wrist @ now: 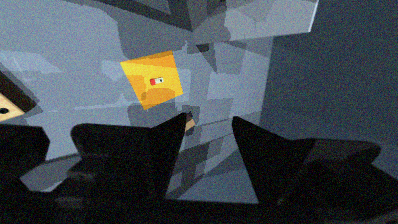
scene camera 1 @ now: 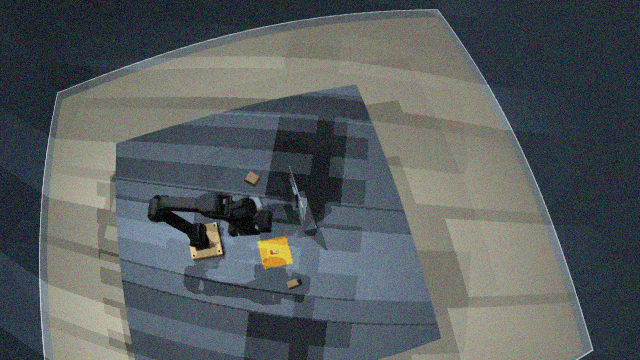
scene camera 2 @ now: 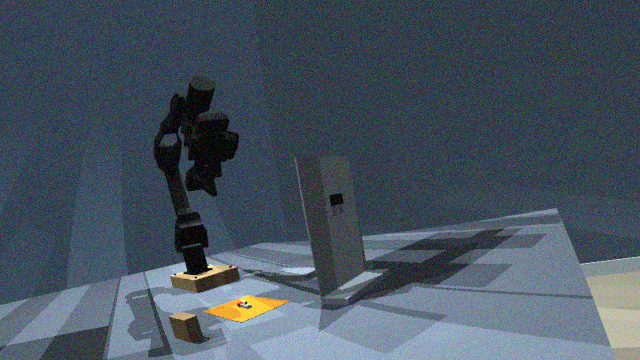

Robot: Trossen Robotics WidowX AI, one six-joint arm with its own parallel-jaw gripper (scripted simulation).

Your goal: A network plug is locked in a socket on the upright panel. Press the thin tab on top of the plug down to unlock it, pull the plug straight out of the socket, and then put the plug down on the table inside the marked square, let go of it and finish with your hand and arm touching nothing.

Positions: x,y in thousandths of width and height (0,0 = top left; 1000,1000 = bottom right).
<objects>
my gripper: wrist 526,529; scene camera 1 415,646; scene camera 2 338,518
</objects>
